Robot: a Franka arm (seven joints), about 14 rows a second.
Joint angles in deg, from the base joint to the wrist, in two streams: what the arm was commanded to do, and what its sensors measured. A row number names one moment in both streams.
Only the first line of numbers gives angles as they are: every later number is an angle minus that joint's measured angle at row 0.
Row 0, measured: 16.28, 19.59, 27.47, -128.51, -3.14, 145.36, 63.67
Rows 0 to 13, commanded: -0.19, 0.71, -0.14, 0.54, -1.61, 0.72, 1.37; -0.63, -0.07, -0.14, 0.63, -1.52, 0.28, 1.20; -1.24, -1.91, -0.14, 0.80, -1.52, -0.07, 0.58; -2.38, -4.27, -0.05, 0.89, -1.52, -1.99, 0.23; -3.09, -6.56, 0.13, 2.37, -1.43, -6.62, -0.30; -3.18, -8.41, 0.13, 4.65, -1.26, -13.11, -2.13; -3.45, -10.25, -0.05, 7.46, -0.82, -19.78, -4.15; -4.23, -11.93, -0.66, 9.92, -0.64, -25.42, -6.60; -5.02, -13.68, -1.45, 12.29, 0.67, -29.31, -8.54; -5.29, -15.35, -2.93, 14.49, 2.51, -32.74, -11.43; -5.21, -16.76, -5.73, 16.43, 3.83, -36.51, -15.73; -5.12, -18.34, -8.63, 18.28, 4.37, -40.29, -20.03; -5.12, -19.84, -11.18, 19.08, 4.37, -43.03, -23.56; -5.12, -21.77, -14.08, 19.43, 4.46, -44.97, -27.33
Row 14, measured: -4.90, -18.26, -7.91, 17.09, 2.82, -38.57, -17.82
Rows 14 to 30, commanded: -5.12, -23.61, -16.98, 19.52, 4.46, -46.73, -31.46; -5.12, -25.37, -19.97, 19.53, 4.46, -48.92, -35.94; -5.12, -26.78, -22.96, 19.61, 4.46, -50.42, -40.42; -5.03, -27.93, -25.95, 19.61, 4.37, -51.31, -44.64; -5.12, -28.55, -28.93, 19.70, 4.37, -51.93, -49.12; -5.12, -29.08, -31.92, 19.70, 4.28, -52.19, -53.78; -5.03, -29.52, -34.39, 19.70, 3.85, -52.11, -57.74; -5.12, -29.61, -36.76, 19.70, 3.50, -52.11, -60.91; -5.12, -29.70, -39.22, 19.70, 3.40, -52.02, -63.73; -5.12, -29.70, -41.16, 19.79, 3.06, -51.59, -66.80; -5.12, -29.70, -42.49, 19.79, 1.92, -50.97, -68.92; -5.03, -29.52, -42.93, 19.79, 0.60, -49.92, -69.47; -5.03, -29.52, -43.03, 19.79, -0.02, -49.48, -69.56; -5.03, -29.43, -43.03, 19.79, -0.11, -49.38, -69.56; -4.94, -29.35, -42.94, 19.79, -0.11, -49.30, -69.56; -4.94, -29.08, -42.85, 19.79, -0.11, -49.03, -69.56; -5.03, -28.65, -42.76, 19.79, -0.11, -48.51, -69.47
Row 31, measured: -5.33, -29.23, -42.98, 19.68, 1.02, -49.84, -69.11
